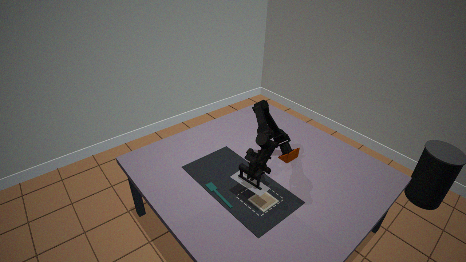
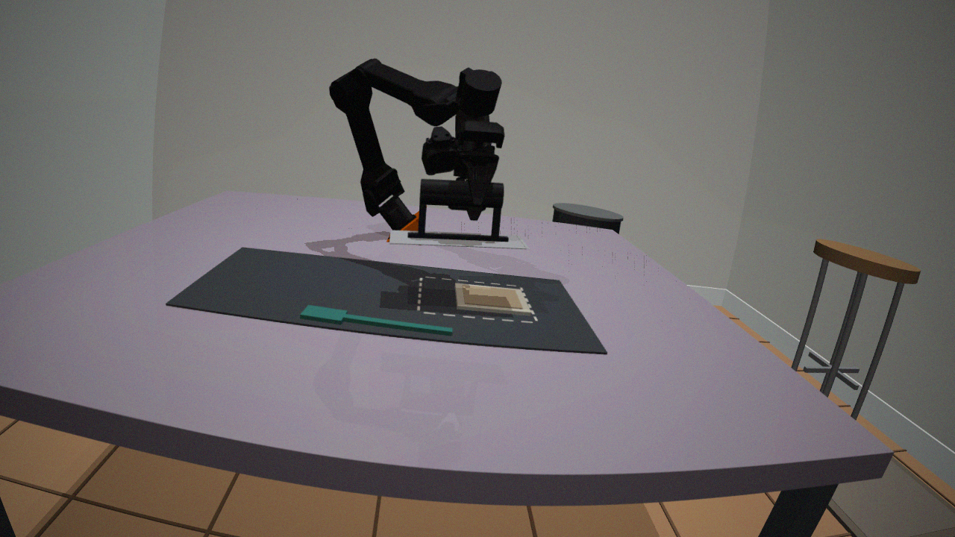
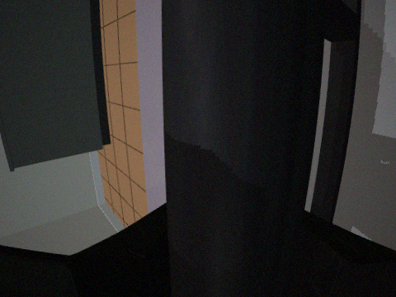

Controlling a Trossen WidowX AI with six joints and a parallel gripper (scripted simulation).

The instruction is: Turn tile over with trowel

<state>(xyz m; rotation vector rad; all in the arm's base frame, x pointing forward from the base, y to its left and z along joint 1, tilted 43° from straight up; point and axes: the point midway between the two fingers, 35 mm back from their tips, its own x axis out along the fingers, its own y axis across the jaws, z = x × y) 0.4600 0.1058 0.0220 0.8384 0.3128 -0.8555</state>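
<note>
Right now my gripper tip is 60 mm short of the flat green tool, 160 mm to the left of it and 150 mm above it. The rest, counted from my gripper tip: beige tile: 60 mm behind, 60 mm to the left, 150 mm below; then trowel: 30 mm behind, 10 mm below.
</note>
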